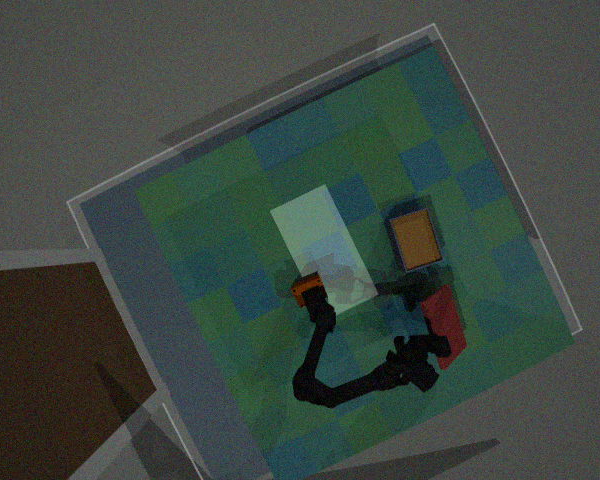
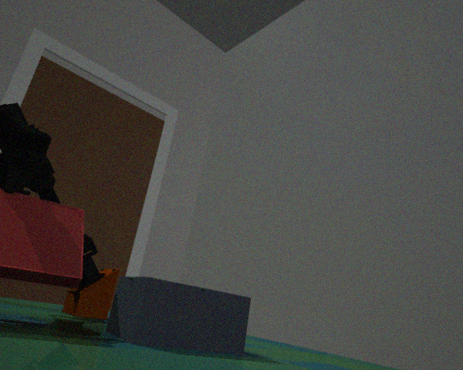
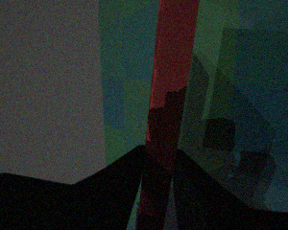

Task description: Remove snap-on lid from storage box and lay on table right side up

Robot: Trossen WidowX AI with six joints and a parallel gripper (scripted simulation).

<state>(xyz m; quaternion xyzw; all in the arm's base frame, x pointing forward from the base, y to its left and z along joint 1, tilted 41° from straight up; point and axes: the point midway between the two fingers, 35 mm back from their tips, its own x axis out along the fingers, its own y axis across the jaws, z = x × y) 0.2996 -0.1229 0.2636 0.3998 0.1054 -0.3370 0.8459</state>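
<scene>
Now: the red lid 6 cm ahead of my gripper tip and 5 cm below it. From my gripper tip the other things lie so: grey storage box (31 cm to the left, 13 cm below, 10 cm ahead).
</scene>
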